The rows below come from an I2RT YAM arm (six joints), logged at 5 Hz.
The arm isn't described. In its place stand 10 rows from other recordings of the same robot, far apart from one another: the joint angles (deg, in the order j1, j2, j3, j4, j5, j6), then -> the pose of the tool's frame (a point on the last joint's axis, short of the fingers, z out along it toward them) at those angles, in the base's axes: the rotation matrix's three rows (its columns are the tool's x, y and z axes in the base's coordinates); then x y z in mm.
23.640 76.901 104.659 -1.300 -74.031 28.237 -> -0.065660, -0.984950, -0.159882; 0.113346, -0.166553, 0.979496; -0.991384, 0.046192, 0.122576; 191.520, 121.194, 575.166
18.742 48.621 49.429 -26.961 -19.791 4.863 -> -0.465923, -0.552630, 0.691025; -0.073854, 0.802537, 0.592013; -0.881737, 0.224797, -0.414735; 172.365, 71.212, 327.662
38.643 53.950 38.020 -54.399 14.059 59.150 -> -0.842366, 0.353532, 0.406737; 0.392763, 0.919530, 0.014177; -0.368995, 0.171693, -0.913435; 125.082, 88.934, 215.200
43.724 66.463 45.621 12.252 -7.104 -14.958 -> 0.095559, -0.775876, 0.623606; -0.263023, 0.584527, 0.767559; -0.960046, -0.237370, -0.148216; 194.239, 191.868, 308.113
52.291 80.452 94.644 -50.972 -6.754 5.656 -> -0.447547, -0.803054, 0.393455; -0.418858, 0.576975, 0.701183; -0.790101, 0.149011, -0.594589; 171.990, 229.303, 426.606
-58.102 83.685 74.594 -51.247 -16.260 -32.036 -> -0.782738, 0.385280, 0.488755; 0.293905, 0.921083, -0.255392; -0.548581, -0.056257, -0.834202; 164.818, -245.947, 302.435
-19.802 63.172 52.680 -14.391 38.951 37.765 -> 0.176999, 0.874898, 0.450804; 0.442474, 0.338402, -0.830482; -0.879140, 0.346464, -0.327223; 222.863, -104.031, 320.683
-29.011 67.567 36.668 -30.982 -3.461 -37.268 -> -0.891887, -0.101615, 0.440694; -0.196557, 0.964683, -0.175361; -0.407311, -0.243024, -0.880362; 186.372, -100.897, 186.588
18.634 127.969 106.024 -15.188 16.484 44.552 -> -0.472198, 0.335722, 0.815058; 0.550713, 0.834332, -0.024609; -0.688291, 0.437243, -0.578856; 494.360, 156.037, 220.438
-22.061 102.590 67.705 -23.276 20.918 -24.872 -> -0.935287, 0.145518, 0.322589; -0.044870, 0.855430, -0.515971; -0.351035, -0.497055, -0.793543; 337.593, -150.529, 189.134
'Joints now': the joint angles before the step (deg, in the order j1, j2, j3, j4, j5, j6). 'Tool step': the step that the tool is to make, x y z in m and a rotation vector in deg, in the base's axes. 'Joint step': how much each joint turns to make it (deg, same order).
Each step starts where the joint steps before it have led.
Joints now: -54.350 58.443 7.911 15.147 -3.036 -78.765
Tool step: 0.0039 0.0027 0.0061 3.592 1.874 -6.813
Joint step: 3.099 -1.580 2.878 -8.545 7.464 6.557
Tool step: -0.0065 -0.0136 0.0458 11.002 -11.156 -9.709
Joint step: -5.710 -4.797 10.843 -18.248 -7.086 14.344
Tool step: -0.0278 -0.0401 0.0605 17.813 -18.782 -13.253
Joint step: -16.037 5.655 17.315 -16.521 -19.076 15.989
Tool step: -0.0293 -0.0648 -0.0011 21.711 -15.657 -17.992
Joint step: -11.801 17.586 11.850 -3.746 -11.376 19.170
